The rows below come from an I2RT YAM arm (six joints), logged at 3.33 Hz.
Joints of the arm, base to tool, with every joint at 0 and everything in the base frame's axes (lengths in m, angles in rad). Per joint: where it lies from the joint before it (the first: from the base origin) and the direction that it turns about. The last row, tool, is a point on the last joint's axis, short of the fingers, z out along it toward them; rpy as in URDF.
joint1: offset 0 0 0.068 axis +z
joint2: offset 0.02 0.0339 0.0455 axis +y
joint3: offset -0.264 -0.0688 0 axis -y
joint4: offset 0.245 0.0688 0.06 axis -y
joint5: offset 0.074 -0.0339 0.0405 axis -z
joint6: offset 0.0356 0 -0.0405 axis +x
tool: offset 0 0 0 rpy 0 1.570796 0
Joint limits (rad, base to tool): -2.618..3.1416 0..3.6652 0..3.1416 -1.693..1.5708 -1.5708..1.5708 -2.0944..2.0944
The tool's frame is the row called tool.
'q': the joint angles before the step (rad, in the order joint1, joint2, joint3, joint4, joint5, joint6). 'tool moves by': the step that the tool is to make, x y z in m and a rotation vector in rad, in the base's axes. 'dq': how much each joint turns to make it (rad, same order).
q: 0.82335 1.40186 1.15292 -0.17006 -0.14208 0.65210
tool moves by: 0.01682 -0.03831 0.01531 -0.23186 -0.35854 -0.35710
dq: -0.07615 -0.07108 -0.04120 0.08077 0.41459 -0.28748
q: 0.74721 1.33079 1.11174 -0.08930 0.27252 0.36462
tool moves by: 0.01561 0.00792 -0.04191 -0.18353 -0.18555 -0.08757
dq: 0.00101 0.08189 -0.14373 0.32095 0.15359 -0.24366
